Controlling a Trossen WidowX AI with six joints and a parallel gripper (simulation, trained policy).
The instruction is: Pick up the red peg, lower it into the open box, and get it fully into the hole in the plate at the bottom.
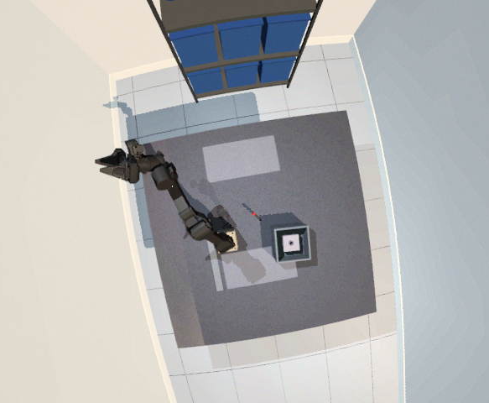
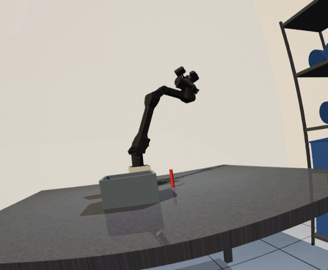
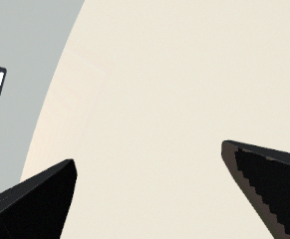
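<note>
Right now the red peg is 47 cm ahead of my gripper tip, 23 cm to the right of it and 60 cm below it. Also, from my gripper tip: plate (66 cm ahead, 41 cm to the right, 59 cm below); grey box (66 cm ahead, 41 cm to the right, 61 cm below).
</note>
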